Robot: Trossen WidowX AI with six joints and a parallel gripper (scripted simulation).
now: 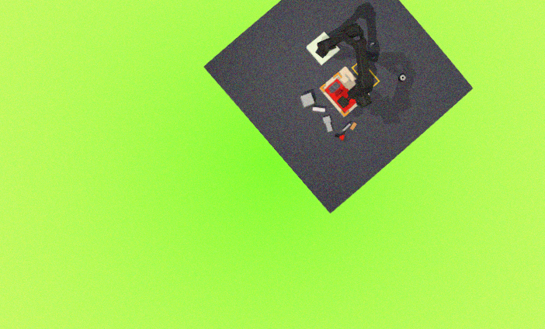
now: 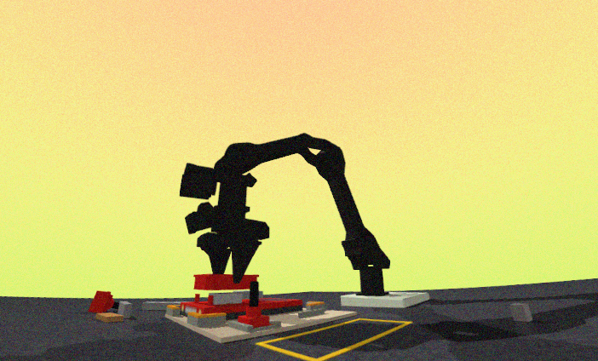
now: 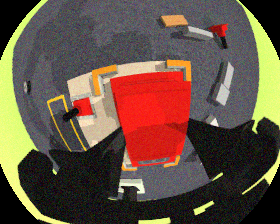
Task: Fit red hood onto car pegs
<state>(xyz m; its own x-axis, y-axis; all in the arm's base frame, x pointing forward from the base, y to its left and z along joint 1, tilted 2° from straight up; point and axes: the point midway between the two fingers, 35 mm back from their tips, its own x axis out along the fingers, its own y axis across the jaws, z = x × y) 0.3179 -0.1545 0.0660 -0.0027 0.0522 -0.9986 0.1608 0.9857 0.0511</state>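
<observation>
My gripper tip is 10 mm to the right of the grey engine block and 30 mm above it. Also, from my gripper tip: small grey piece: 90 mm behind, 410 mm to the left, 50 mm below; then beige jig: 30 mm behind, 40 mm to the left, 50 mm below; then red hood: 10 mm above.
</observation>
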